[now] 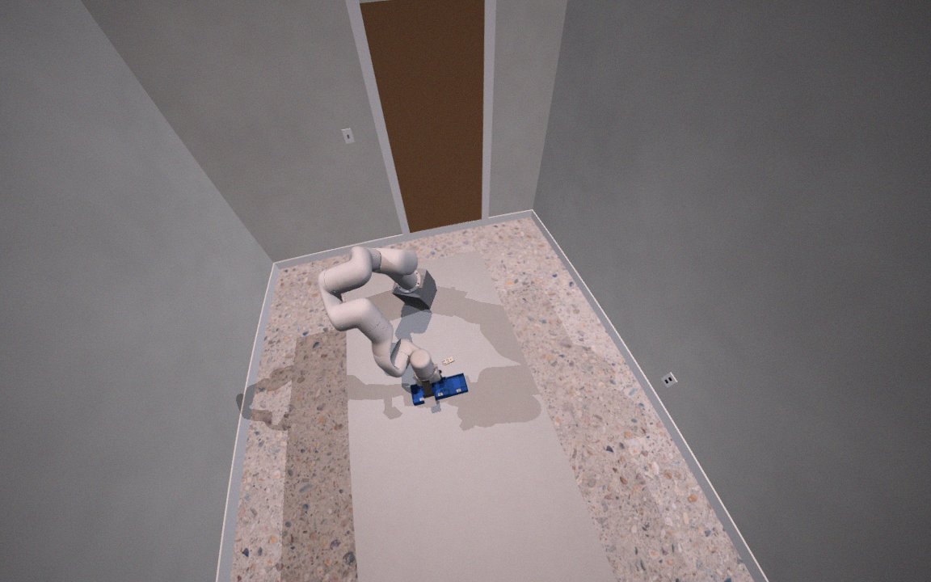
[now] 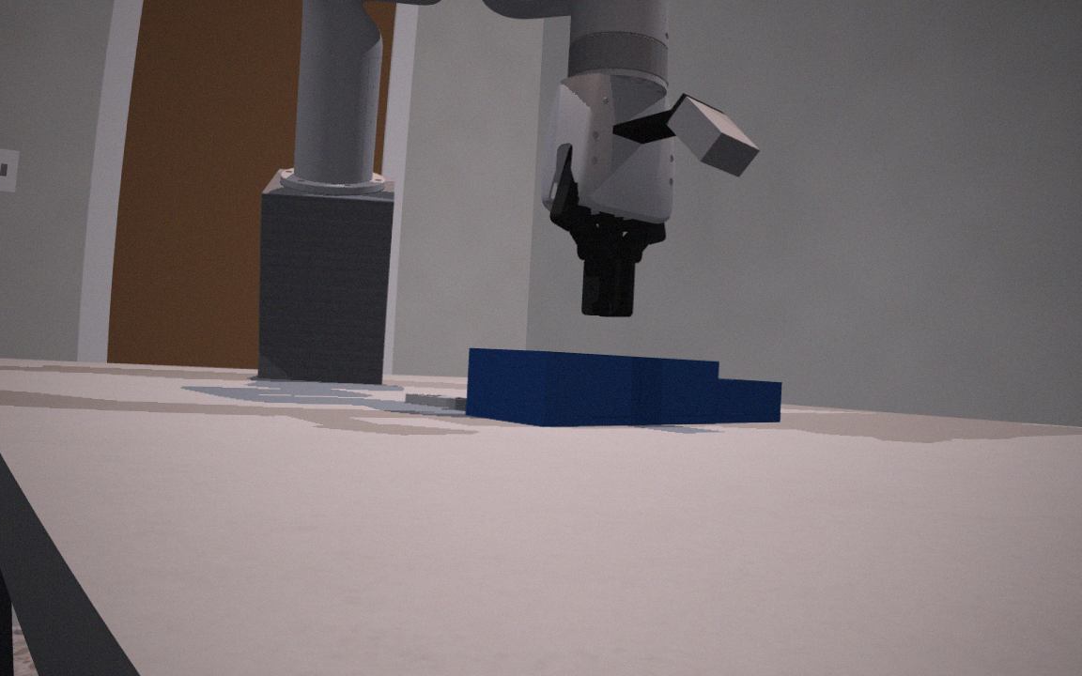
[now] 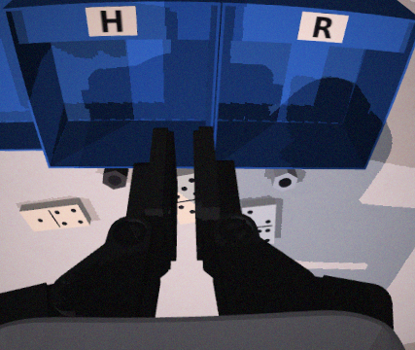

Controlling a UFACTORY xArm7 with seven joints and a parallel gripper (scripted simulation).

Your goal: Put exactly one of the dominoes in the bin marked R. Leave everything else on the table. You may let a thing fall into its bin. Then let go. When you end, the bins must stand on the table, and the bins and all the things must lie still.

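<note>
My hand is 1 cm short of the blue bin, 3 cm to the right of it and 7 cm above it. Round my hand: white domino 13 cm behind, 9 cm to the left, 9 cm below; then grey hex nut 8 cm behind, 7 cm to the right, 9 cm below.
</note>
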